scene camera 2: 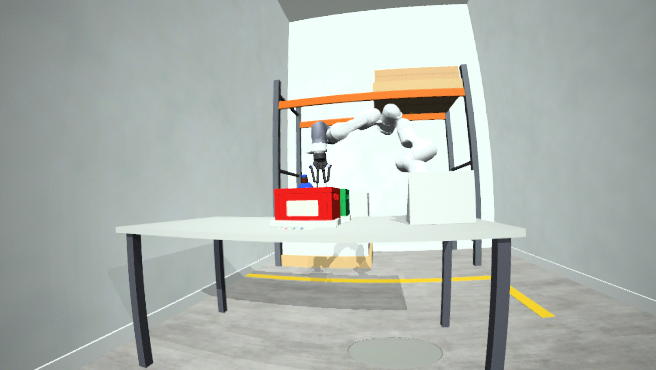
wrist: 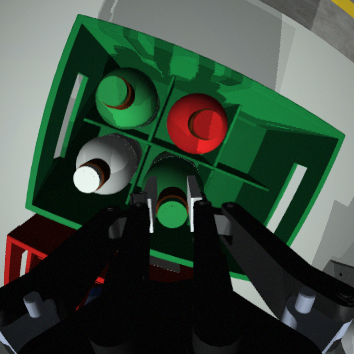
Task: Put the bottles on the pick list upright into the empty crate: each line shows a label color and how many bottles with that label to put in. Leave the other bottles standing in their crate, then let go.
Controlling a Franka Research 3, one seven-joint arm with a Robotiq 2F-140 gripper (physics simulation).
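Note:
The green crate holds upright bottles in its compartments: a green one at upper left, a red one, a white one at lower left, and a second green one at lower middle in the wrist view. My gripper is shut on the neck of this second green bottle, which still stands in its compartment. Its lower body is hidden. The red crate stands beside the green crate, with a blue bottle showing above its rim.
A small strip with coloured marks lies at the front of the red crate, too small to read. A large pale box stands at the right of the table. A rack with orange beams stands behind.

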